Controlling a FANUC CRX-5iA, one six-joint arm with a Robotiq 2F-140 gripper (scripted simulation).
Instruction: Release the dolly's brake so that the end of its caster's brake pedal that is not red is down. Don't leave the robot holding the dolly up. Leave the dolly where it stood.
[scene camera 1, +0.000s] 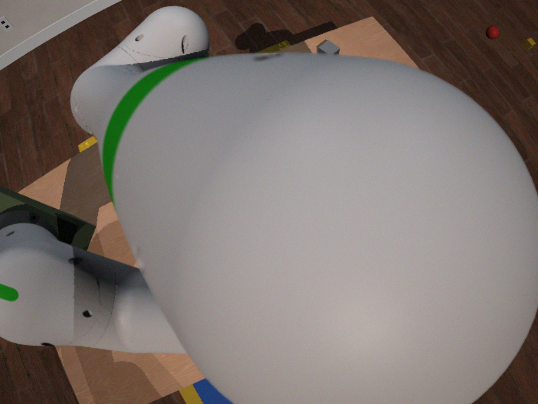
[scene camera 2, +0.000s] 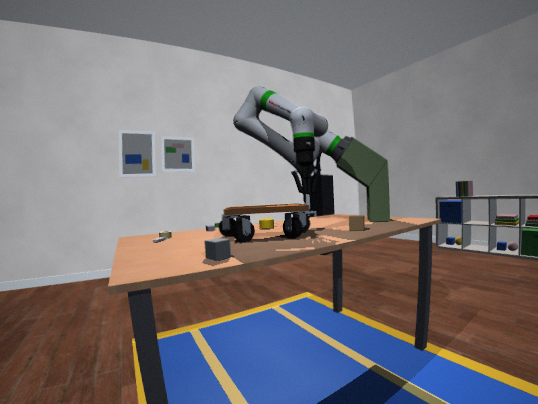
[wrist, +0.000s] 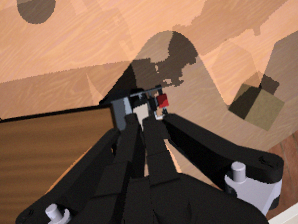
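Labels:
Here is my gripper (wrist: 143, 109), 22 cm from the lens. I also see a tan cube (wrist: 254, 105), and the cube is 32 cm from the lens.

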